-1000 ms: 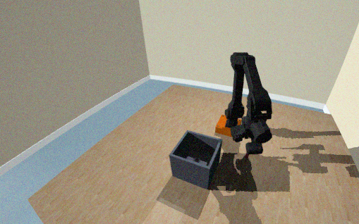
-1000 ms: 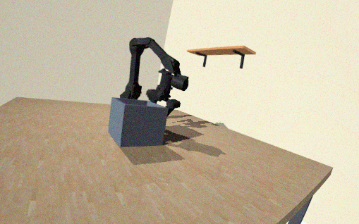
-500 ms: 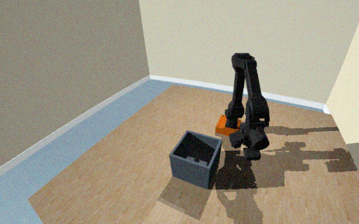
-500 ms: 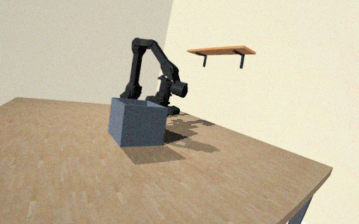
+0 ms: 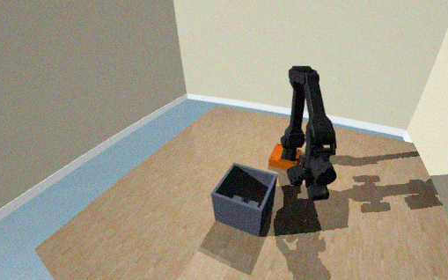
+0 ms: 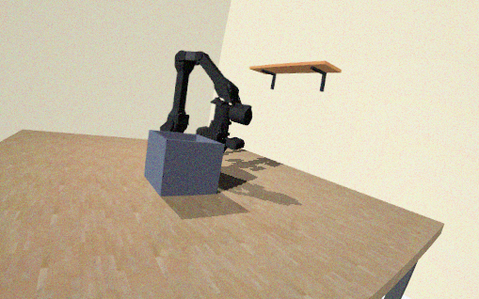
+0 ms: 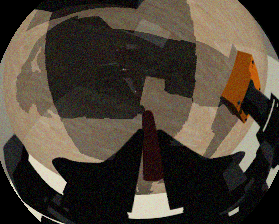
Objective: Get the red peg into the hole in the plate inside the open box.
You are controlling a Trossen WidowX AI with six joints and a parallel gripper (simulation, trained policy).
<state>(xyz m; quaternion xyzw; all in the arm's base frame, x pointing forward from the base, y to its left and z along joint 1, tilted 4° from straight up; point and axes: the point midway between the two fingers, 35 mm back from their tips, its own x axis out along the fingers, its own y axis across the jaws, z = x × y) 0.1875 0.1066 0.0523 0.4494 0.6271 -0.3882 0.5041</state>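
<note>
Now: the plate 210 mm to the right of my gripper tip and 130 mm ahead of it. The rest, counted from my gripper tip: red peg 10 mm above.
</note>
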